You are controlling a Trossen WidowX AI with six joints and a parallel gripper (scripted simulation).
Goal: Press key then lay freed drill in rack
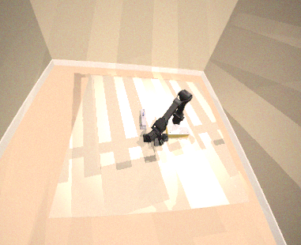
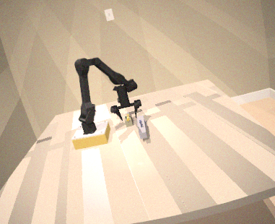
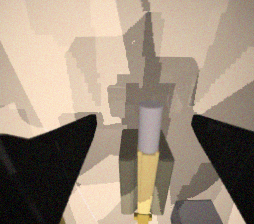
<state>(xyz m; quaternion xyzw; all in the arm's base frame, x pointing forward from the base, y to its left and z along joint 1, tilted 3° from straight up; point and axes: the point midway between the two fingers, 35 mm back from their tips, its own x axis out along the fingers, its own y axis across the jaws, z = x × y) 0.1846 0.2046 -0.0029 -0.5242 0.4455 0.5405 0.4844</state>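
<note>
Now: the drill 4 cm to the right of my gripper tip, 3 cm above it and 1 cm ahead of it. The rest, counted from my gripper tip: sleeve block (20 cm to the right, 10 cm ahead, 2 cm above); rack (5 cm to the right, 1 cm ahead, 1 cm above).
</note>
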